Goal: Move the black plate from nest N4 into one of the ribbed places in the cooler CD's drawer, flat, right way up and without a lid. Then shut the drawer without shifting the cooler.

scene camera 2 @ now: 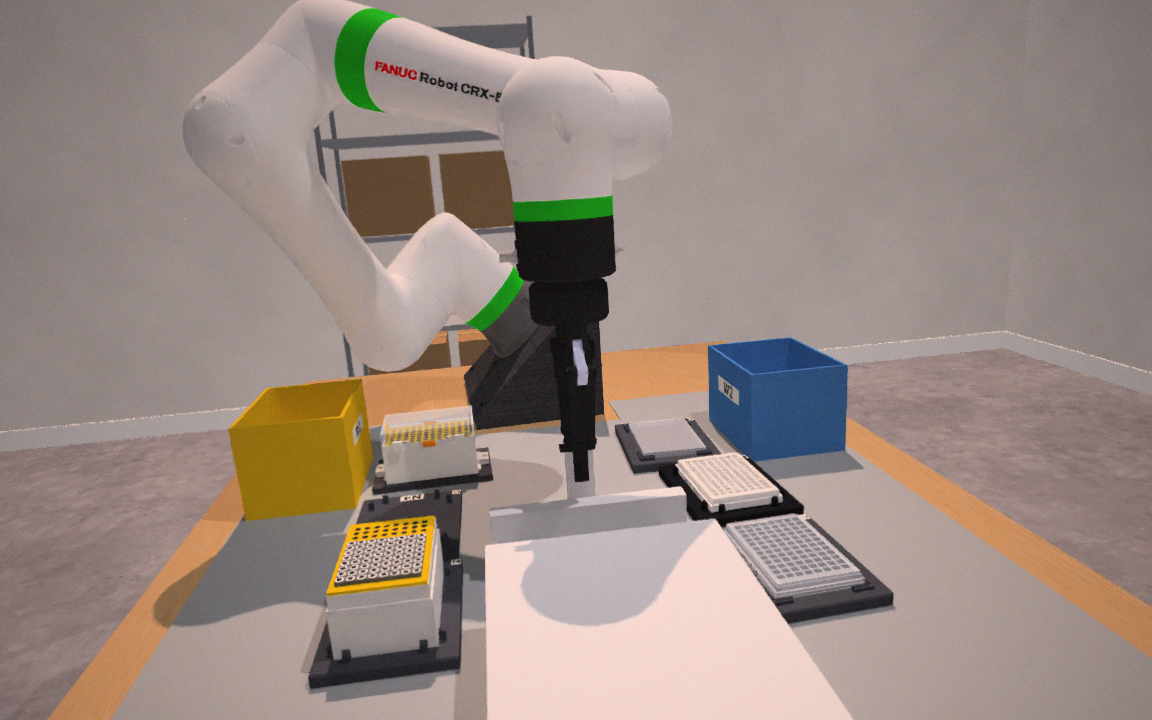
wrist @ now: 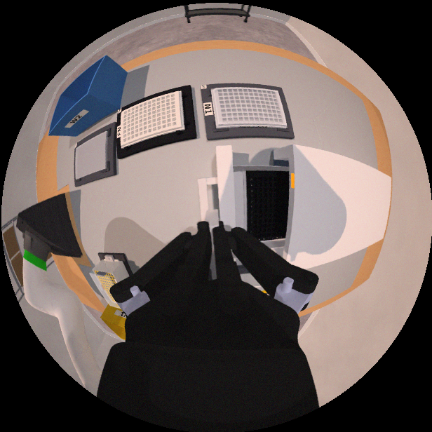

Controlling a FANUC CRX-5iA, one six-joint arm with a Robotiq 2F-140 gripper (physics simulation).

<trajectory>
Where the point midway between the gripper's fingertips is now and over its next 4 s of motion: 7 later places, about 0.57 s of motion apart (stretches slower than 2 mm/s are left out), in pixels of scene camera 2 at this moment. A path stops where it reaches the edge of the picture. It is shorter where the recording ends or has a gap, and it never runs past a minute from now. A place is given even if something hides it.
My gripper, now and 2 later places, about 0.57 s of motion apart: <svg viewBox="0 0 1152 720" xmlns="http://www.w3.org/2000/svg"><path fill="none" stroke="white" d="M582 508L589 526L583 487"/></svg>
</trajectory>
